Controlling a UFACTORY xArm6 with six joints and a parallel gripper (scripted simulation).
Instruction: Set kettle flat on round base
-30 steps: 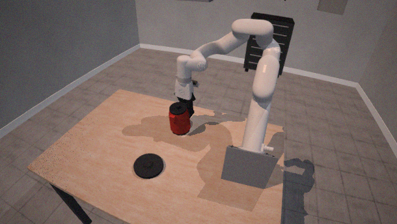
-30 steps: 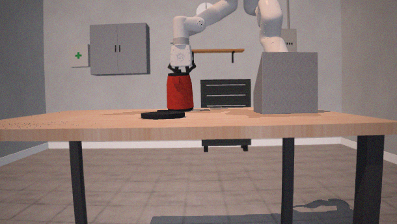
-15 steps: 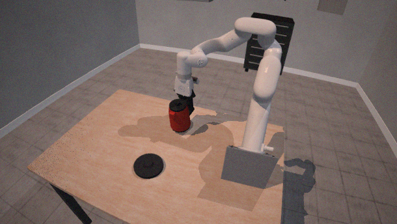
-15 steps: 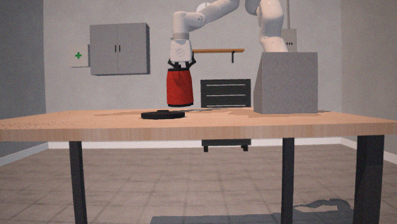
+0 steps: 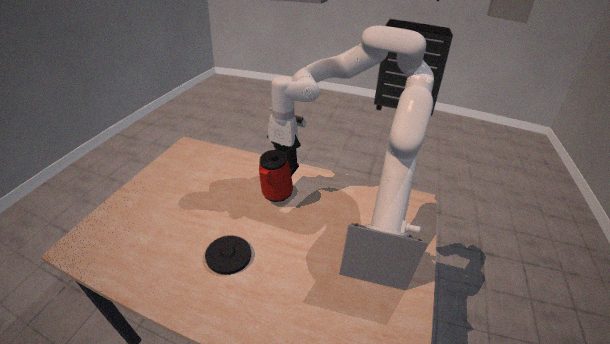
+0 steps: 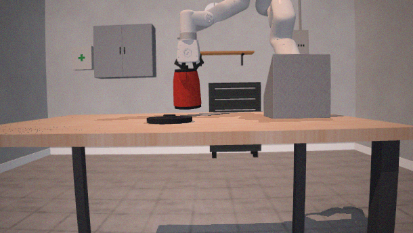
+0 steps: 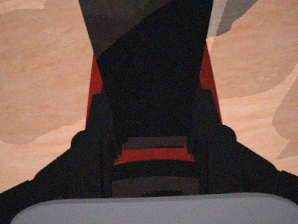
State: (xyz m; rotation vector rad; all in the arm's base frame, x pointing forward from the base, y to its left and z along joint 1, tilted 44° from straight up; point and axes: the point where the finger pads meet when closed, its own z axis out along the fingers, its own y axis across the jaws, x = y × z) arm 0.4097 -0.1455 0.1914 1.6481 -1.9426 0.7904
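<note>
My hand is 5 cm above the red kettle and 3 cm to the right of it. Also, from my hand: black round base 37 cm to the left, 17 cm below, 5 cm ahead.
</note>
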